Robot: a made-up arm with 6 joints.
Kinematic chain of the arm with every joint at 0, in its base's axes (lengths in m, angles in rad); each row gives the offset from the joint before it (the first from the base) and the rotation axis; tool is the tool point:
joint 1: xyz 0 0 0.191 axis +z
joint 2: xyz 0 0 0 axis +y
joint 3: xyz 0 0 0.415 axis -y
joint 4: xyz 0 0 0 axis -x
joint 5: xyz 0.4 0 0 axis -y
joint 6: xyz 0 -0.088 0 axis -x
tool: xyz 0 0 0
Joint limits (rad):
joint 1: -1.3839..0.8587
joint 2: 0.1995..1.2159
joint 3: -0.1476..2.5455
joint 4: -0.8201..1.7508
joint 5: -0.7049..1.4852
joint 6: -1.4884..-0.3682
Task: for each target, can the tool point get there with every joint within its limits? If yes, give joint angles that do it. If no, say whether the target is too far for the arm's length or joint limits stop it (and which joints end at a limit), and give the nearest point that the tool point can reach.
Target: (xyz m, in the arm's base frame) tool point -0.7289 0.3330 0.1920
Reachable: no: joint limits stop it (at a limit: joint 2, joint 3) | nearest point -0.2370 0.1083 0.8219 | short by 0.830 m
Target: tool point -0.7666 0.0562 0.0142
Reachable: no: joint limits stop it (at a limit: joint 1, joint 2, joint 3) | nearest point 0.0117 -0.4204 -0.0681 | short by 0.916 m
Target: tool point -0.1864 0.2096 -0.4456
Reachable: no: joint limits stop it (at a limit: joint 1, joint 2, joint 3, joint 4) | nearest point 0.3124 0.2700 -0.0695 | short by 0.628 m
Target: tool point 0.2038 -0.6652 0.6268
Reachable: yes | joints -1.1637 1.0184 1.7004 -0.5233 0.0402 -1.2644
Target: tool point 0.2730 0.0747 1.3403
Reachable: no: too far | nearest point 0.1902 0.0520 0.9916 | short by 0.359 m
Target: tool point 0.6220 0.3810 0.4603
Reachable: yes | joints 0.6303 0.8874 0.7432 0.8387 -0.2808 -1.2645
